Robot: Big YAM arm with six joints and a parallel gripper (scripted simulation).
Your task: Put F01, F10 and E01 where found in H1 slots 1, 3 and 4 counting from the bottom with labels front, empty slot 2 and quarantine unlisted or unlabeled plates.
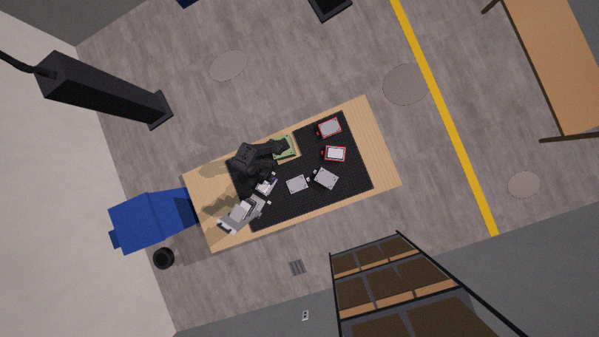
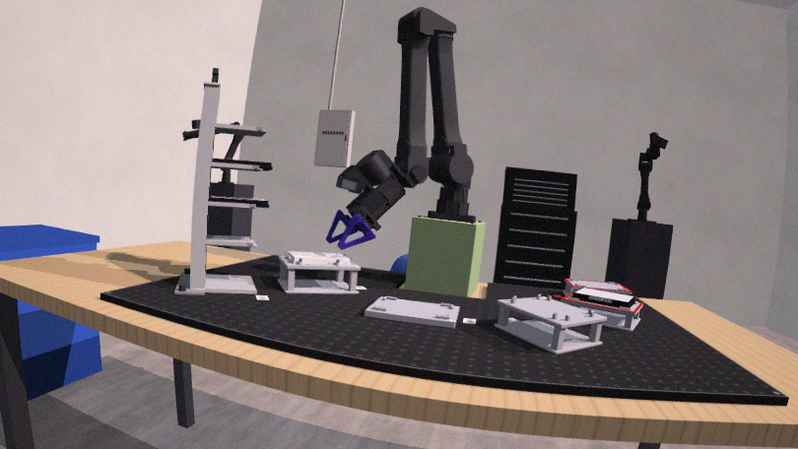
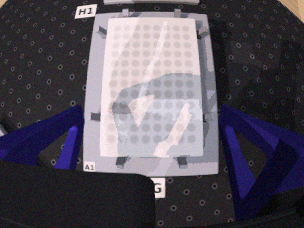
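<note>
Now: the white well plate 20 mm ahead of my hand, 30 mm to the right of it and 40 mm below it. From my hand the other things lie so: RG label (30 mm behind, 60 mm to the left, 110 mm below); then H1 tag (170 mm ahead, 100 mm to the right, 110 mm below); then regrip nest RG (20 mm ahead, 30 mm to the right, 50 mm below).
</note>
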